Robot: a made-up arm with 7 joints.
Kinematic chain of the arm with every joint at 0, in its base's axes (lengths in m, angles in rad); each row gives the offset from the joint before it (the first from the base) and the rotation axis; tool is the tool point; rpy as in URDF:
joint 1: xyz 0 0 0.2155 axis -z
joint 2: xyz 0 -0.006 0.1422 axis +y
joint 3: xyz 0 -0.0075 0.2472 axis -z
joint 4: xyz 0 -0.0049 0.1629 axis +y
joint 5: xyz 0 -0.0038 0.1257 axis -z
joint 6: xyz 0 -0.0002 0.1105 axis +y
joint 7: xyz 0 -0.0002 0.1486 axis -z
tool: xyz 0 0 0 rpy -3.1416 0 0
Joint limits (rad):
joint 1: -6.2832..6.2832
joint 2: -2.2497..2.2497
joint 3: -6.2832..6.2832
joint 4: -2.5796..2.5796
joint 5: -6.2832..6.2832
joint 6: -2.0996..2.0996
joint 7: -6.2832..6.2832
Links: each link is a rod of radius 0.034 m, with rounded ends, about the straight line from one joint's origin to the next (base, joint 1, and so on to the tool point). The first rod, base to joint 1, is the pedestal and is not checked.
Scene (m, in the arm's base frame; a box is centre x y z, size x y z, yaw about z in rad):
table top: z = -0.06
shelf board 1: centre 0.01 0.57 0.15 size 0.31 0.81 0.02 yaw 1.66
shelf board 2: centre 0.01 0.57 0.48 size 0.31 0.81 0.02 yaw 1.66
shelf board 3: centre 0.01 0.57 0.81 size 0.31 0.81 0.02 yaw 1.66
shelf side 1: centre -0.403 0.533 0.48 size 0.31 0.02 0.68 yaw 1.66
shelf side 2: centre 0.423 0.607 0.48 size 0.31 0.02 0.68 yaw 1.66
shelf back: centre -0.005 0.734 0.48 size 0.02 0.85 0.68 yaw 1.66
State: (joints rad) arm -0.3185 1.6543 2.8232 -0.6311 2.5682 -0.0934 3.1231
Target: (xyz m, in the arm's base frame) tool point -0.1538 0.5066 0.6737
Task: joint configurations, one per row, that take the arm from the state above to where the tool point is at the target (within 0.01 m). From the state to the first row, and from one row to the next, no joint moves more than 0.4 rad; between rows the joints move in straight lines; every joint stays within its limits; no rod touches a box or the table.
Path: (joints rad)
1: -0.3821 1.3047 3.1320 -0.8645 2.4550 -0.1725 2.9333
2: -0.4458 0.9552 3.4409 -1.0978 2.3419 -0.2516 2.7434
3: -0.5094 0.6056 3.7497 -1.3312 2.2287 -0.3307 2.5536
4: -0.5730 0.2560 4.0585 -1.5645 2.1156 -0.4097 2.3638
5: -0.6367 -0.0936 4.3674 -1.7979 2.0024 -0.4888 2.1740
6: -0.7003 -0.4431 4.6762 -2.0313 1.8893 -0.5679 1.9841
7: -0.7698 -0.2848 4.2975 -1.9154 1.9802 -0.4403 2.1468
8: -0.8393 -0.1264 3.9188 -1.7995 2.0711 -0.3128 2.3095
9: -0.9088 0.0319 3.5401 -1.6837 2.1620 -0.1852 2.4723
10: -0.9783 0.1902 3.1614 -1.5678 2.2530 -0.0577 2.6350
11: -1.0478 0.3486 2.7827 -1.4520 2.3439 0.0699 2.7977
12: -1.1173 0.5069 2.4039 -1.3361 2.4348 0.1975 2.9604
13: -1.1868 0.6653 2.0252 -1.2202 2.5257 0.3250 3.1231

